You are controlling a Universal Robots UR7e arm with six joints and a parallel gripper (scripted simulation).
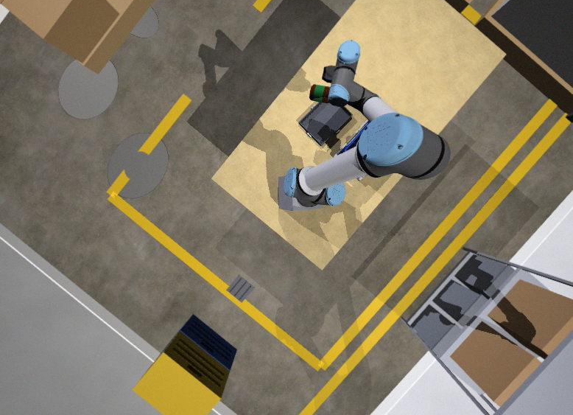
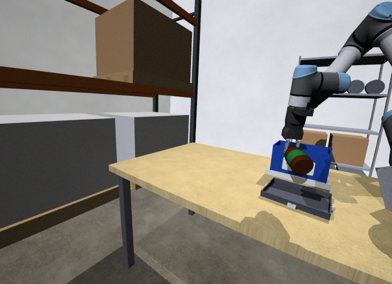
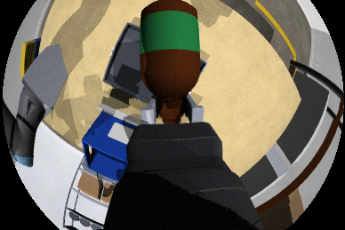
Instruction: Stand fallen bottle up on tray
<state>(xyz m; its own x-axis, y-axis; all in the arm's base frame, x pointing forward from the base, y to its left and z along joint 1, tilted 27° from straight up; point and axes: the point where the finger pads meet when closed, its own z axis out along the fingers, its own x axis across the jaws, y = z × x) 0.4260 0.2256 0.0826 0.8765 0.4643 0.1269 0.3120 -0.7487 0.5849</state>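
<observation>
My gripper is now 20 mm past the bottle, 40 mm to the right of it and 10 mm above it. From my hand the other things lie so: dark grey tray (50 mm behind, 10 mm to the right, 190 mm below); blue crate (40 mm behind, 300 mm to the right, 120 mm below).
</observation>
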